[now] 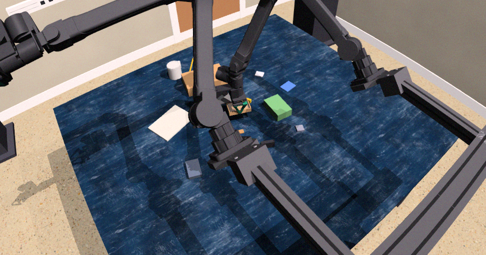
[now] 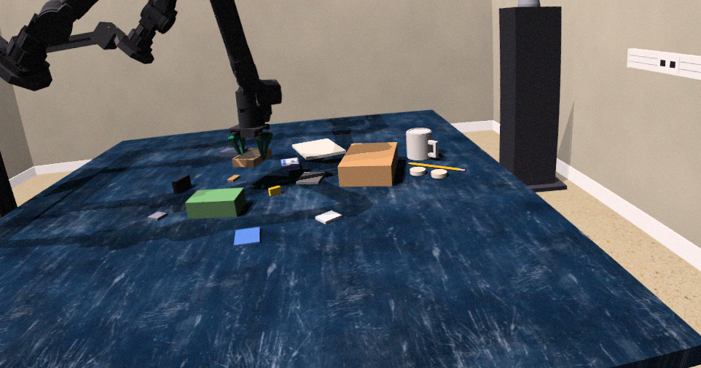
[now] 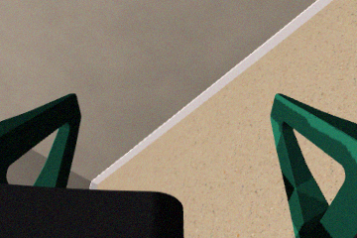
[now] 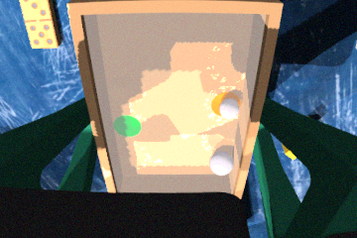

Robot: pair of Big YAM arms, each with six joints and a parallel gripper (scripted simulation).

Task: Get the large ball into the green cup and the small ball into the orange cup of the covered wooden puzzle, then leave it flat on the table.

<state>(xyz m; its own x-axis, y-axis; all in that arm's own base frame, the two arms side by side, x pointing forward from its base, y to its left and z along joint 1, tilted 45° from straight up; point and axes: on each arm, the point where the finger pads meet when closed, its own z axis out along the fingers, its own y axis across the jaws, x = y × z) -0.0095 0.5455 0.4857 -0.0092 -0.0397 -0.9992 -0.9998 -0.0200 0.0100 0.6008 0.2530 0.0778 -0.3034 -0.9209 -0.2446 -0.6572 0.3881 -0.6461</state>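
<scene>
Now: right hand 1 cm above the covered wooden puzzle. From my right hand the other things lie so: yellow block: 11 cm to the right, 7 cm below, 7 cm ahead; then black block: 23 cm behind, 6 cm below, 2 cm to the right; then green block: 20 cm to the right, 6 cm below, 6 cm behind.
</scene>
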